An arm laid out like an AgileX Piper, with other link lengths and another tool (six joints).
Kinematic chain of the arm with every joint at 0, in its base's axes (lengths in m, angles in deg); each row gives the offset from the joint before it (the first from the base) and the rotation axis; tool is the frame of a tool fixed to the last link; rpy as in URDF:
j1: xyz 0 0 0.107 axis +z
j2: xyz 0 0 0 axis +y
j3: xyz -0.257 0 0.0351 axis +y
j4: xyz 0.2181 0 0.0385 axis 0.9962 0 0.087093
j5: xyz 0 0 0 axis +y
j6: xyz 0.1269 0 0.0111 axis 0.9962 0 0.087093
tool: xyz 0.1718 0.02 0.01 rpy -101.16 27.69 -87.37
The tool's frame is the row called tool.
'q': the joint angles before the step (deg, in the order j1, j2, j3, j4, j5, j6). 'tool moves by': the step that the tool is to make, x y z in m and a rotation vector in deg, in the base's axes. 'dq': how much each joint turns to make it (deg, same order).
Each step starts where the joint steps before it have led.
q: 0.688 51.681 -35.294 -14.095 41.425 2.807
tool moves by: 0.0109 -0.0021 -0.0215 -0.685 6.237 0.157
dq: -0.014 10.260 -4.018 -0.619 -0.001 -0.020
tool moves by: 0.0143 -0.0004 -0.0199 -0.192 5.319 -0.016
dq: 0.023 10.086 -4.973 -0.136 0.221 0.038
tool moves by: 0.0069 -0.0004 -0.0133 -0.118 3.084 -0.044
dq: -0.003 5.612 -2.819 -0.049 0.300 -0.010
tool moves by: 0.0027 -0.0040 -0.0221 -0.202 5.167 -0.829
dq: -0.511 7.561 -3.712 -0.004 1.367 0.009
